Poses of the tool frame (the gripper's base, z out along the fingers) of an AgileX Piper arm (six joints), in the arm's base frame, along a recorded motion.
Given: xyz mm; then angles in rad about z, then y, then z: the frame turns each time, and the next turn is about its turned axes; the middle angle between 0 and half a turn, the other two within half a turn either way.
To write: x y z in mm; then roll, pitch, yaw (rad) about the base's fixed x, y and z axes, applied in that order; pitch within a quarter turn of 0, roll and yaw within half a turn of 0. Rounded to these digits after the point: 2 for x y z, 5 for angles.
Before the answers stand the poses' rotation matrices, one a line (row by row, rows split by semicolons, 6 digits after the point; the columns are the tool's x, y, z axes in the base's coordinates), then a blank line. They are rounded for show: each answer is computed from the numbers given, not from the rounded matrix.
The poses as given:
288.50, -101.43, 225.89, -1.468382, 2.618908, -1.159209
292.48, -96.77, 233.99, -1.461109, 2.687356, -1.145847
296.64, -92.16, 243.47, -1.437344, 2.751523, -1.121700
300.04, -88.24, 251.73, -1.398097, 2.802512, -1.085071
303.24, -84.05, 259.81, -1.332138, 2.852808, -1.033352
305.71, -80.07, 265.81, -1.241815, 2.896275, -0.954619
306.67, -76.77, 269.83, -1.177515, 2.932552, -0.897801
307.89, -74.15, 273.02, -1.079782, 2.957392, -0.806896
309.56, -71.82, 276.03, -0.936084, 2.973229, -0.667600
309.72, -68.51, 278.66, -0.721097, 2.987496, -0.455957
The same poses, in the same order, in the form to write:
-0.947125 0.316781 0.051037; 0.251135 0.830859 -0.496592; -0.199716 -0.457518 -0.866482
-0.946139 0.320179 0.048032; 0.268511 0.858885 -0.436140; -0.180896 -0.399752 -0.898596
-0.946257 0.319432 0.050595; 0.278106 0.883530 -0.376872; -0.165087 -0.342547 -0.924883
-0.946838 0.316592 0.057158; 0.281752 0.901802 -0.327672; -0.155284 -0.294148 -0.943061
-0.950683 0.302769 0.067324; 0.273762 0.921131 -0.276715; -0.145795 -0.244638 -0.958591
-0.953452 0.291158 0.078464; 0.266889 0.935919 -0.229840; -0.140356 -0.198200 -0.970060
-0.955934 0.282604 0.079527; 0.263547 0.945411 -0.191679; -0.129355 -0.162273 -0.978230
-0.957479 0.275272 0.086364; 0.259192 0.952224 -0.161521; -0.126700 -0.132268 -0.983083
-0.957590 0.270461 0.099360; 0.256329 0.957125 -0.134934; -0.131594 -0.103743 -0.985860
-0.957065 0.265963 0.115282; 0.255020 0.961611 -0.101334; -0.137807 -0.067584 -0.988151

288.50, -101.43, 225.89, -2.65578, 0.20107, 2.88240
292.48, -96.77, 233.99, -2.72302, 0.18190, 2.86507
296.64, -92.16, 243.47, -2.78689, 0.16585, 2.85574
300.04, -88.24, 251.73, -2.83925, 0.15591, 2.85237
303.24, -84.05, 259.81, -2.89172, 0.14632, 2.86121
305.71, -80.07, 265.81, -2.94005, 0.14082, 2.86866
306.67, -76.77, 269.83, -2.97721, 0.12972, 2.87258
307.89, -74.15, 273.02, -3.00785, 0.12704, 2.87723
309.56, -71.82, 276.03, -3.03675, 0.13198, 2.88004
309.72, -68.51, 278.66, -3.07330, 0.13825, 2.88118

